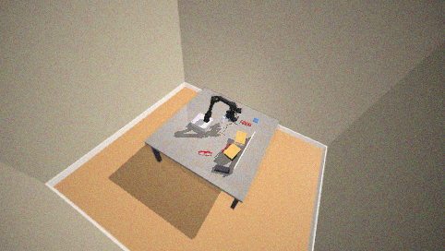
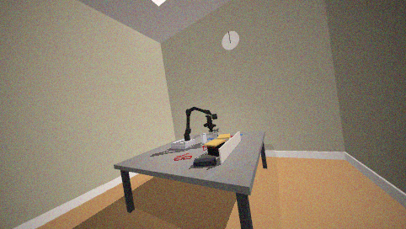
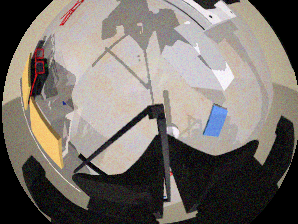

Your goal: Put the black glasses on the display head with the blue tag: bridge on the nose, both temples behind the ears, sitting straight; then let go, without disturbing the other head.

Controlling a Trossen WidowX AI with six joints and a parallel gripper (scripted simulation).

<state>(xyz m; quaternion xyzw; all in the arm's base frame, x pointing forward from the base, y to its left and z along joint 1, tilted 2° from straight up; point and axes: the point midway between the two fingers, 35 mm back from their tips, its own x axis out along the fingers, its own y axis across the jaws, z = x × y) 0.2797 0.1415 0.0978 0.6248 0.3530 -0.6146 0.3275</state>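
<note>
Now: gripper tip 10 cm past the white shape, 6 cm above it and 3 cm to the left of it. Round my gripper tip: dark box 60 cm to the right, 24 cm ahead, 10 cm below; then white upright divider 35 cm ahead, 27 cm to the right, 7 cm below.
</note>
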